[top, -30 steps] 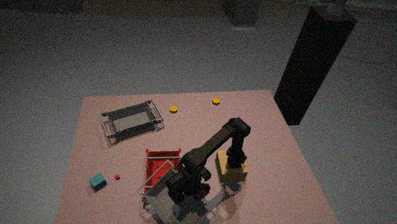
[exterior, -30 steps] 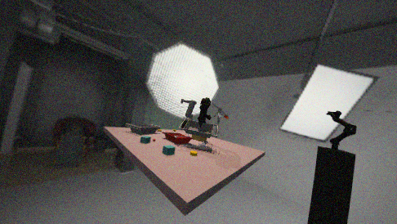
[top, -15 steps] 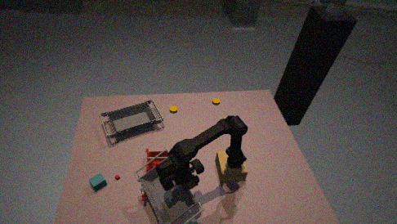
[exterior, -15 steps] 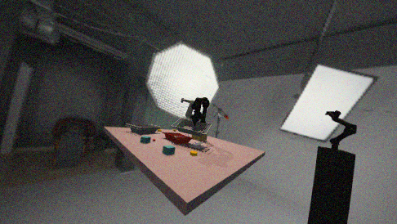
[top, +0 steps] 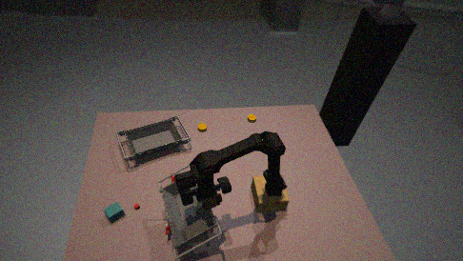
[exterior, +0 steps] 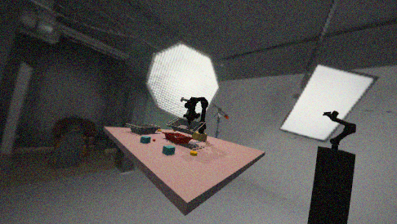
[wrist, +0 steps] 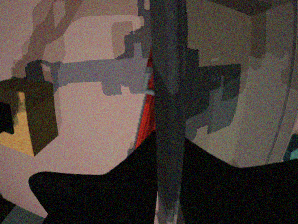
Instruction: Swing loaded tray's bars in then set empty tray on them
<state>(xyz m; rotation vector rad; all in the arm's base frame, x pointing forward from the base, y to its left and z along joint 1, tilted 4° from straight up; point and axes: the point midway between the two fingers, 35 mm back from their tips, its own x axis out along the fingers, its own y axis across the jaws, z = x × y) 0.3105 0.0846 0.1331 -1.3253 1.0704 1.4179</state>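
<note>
Right now the grey tray is 70 mm ahead of my gripper tip and 20 mm to the left of it. Also, from my gripper tip: red block: 290 mm ahead, 100 mm to the right, 170 mm below.
</note>
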